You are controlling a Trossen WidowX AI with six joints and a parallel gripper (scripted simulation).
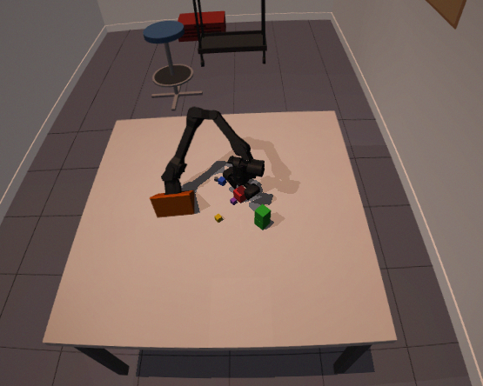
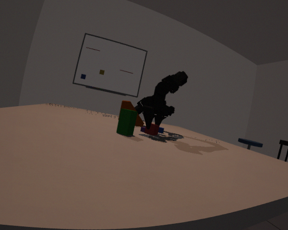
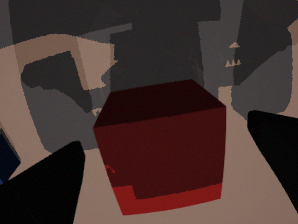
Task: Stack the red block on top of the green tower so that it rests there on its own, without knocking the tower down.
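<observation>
The red block lies right at my gripper tip. Also, from my gripper tip: blue block: 10 cm behind, 9 cm to the left, 1 cm below; then yellow block: 12 cm to the right, 10 cm behind, 1 cm below; then purple block: 4 cm behind, 3 cm to the right, 1 cm below.
</observation>
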